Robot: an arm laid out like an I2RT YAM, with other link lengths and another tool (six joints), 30 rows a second.
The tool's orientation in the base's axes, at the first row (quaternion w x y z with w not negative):
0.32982 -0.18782 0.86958 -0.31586
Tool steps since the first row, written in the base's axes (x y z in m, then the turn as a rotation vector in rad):
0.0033 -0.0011 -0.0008 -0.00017 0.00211 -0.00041
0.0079 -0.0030 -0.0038 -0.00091 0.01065 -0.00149
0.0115 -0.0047 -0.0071 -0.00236 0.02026 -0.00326
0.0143 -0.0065 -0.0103 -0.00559 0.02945 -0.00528
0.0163 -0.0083 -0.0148 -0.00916 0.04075 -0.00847
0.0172 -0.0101 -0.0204 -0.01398 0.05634 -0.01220
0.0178 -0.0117 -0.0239 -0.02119 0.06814 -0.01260
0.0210 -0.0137 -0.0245 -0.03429 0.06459 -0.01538
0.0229 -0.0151 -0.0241 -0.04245 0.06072 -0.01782
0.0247 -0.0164 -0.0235 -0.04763 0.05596 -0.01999
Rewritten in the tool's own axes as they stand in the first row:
-0.0014 -0.0007 0.0032 -0.00082 0.00184 -0.00078
-0.0023 -0.0006 0.0090 -0.00437 0.00888 -0.00429
-0.0024 0.0000 0.0141 -0.00768 0.01726 -0.00835
-0.0020 0.0005 0.0187 -0.00937 0.02571 -0.01332
-0.0004 0.0020 0.0234 -0.01143 0.03653 -0.01874
0.0024 0.0043 0.0281 -0.01464 0.05099 -0.02654
0.0045 0.0054 0.0312 -0.01564 0.06073 -0.03631
0.0035 0.0040 0.0346 -0.00315 0.06156 -0.04225
0.0027 0.0025 0.0363 0.00584 0.06134 -0.04483
0.0019 0.0009 0.0378 0.01306 0.05994 -0.04513

